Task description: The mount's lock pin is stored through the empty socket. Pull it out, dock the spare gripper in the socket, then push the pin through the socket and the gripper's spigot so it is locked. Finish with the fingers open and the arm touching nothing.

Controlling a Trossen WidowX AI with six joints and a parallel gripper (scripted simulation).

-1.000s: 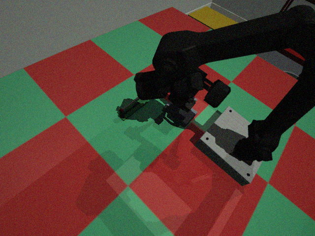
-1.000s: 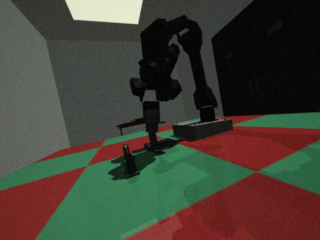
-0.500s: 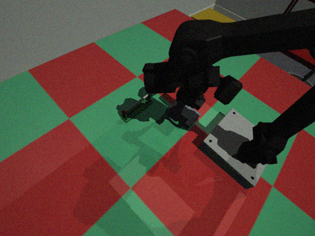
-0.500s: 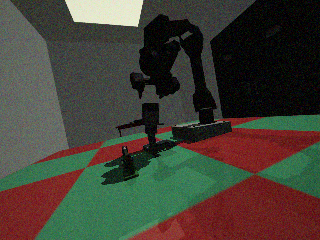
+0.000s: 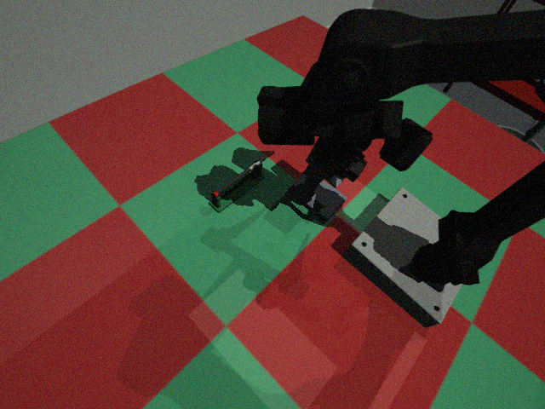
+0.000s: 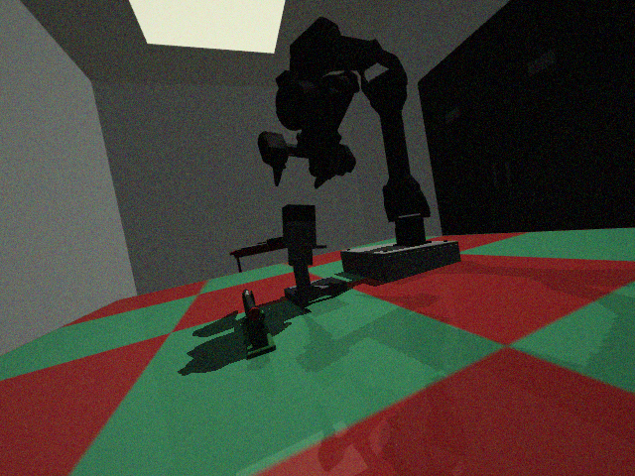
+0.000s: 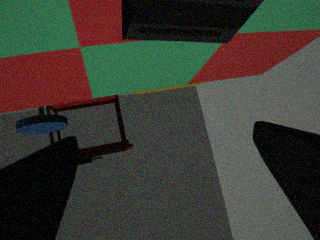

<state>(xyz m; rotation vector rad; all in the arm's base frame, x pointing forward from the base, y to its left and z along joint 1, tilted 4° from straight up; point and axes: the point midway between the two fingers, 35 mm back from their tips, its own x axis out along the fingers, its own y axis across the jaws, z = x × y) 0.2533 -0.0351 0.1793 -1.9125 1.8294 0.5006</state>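
The narrow green rack lies 16 cm ahead of my gripper tip, 13 cm to the left of it and 20 cm below it. The rest, counted from my gripper tip: socket 2 cm ahead, 3 cm to the left, 18 cm below; then spare gripper 3 cm ahead, 3 cm to the left, 10 cm below.
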